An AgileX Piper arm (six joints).
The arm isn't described. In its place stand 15 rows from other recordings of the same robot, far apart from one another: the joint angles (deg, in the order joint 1, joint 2, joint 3, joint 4, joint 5, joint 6), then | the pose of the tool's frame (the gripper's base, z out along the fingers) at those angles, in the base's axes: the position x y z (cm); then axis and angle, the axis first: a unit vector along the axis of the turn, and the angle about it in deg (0 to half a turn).
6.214, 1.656, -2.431, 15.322, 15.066, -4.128 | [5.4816, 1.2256, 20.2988, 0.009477, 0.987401, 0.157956, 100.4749]
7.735, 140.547, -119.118, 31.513, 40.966, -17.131 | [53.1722, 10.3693, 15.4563, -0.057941, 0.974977, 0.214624, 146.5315]
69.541, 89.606, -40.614, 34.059, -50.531, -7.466 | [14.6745, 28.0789, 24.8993, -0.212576, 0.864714, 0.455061, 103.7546]
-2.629, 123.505, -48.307, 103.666, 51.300, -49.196 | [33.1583, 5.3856, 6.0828, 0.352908, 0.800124, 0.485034, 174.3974]
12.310, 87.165, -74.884, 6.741, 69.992, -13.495 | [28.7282, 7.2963, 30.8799, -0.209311, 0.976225, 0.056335, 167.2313]
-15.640, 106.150, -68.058, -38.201, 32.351, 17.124 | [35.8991, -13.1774, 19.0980, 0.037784, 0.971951, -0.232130, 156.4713]
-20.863, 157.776, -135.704, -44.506, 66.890, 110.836 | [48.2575, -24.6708, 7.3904, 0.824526, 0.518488, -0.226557, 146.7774]
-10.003, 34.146, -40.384, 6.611, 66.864, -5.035 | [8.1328, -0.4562, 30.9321, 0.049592, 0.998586, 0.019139, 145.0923]
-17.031, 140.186, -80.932, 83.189, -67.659, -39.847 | [39.0749, -20.7104, 6.1234, 0.591195, 0.642797, -0.487135, 129.1709]
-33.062, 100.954, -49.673, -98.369, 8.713, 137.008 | [28.1165, -19.9297, 16.3246, 0.609071, 0.791181, -0.055363, 134.7833]
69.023, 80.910, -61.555, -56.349, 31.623, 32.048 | [14.8206, 27.5605, 32.2240, -0.607268, 0.794346, 0.015493, 119.5378]
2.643, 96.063, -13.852, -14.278, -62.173, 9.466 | [22.9456, 3.0461, 13.5909, -0.081931, 0.986259, 0.143458, 106.9872]
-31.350, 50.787, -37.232, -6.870, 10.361, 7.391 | [16.0145, -9.9853, 32.1252, 0.277391, 0.940561, -0.195956, 112.0733]
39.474, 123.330, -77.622, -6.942, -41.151, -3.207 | [36.7888, 31.2359, 19.1211, -0.422845, 0.857455, 0.293213, 95.1447]
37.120, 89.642, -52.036, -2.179, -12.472, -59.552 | [27.4922, 20.9010, 25.7683, -0.753307, 0.641929, -0.143022, 111.8688]
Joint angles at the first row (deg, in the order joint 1, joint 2, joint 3, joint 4, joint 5, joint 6):
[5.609, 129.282, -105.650, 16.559, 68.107, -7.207]
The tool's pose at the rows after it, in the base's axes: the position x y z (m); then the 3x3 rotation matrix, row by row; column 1 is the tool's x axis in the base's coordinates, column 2 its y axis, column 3 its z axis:
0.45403 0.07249 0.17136; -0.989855 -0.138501 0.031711; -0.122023 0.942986 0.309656; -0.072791 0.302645 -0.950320
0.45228 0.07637 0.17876; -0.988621 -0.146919 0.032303; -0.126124 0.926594 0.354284; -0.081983 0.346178 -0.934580
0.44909 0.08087 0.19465; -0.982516 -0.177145 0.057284; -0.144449 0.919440 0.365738; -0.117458 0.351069 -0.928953
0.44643 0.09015 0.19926; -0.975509 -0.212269 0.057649; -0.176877 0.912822 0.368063; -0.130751 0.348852 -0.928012
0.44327 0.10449 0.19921; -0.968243 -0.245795 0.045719; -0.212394 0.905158 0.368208; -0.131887 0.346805 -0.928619
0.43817 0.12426 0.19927; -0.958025 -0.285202 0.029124; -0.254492 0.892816 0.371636; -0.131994 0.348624 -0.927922
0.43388 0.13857 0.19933; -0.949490 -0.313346 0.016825; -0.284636 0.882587 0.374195; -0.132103 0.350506 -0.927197
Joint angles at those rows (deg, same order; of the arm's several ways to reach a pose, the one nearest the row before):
[5.610, 129.282, -105.648, 19.105, 68.759, -8.638]
[5.609, 128.527, -105.650, 21.907, 69.482, -9.790]
[6.119, 126.566, -105.652, 22.411, 69.694, -10.531]
[7.318, 125.983, -105.650, 22.411, 69.769, -11.258]
[9.183, 125.983, -105.652, 22.309, 69.771, -11.459]
[11.731, 125.984, -105.652, 22.426, 69.771, -11.460]
[13.590, 125.982, -105.648, 22.546, 69.768, -11.461]

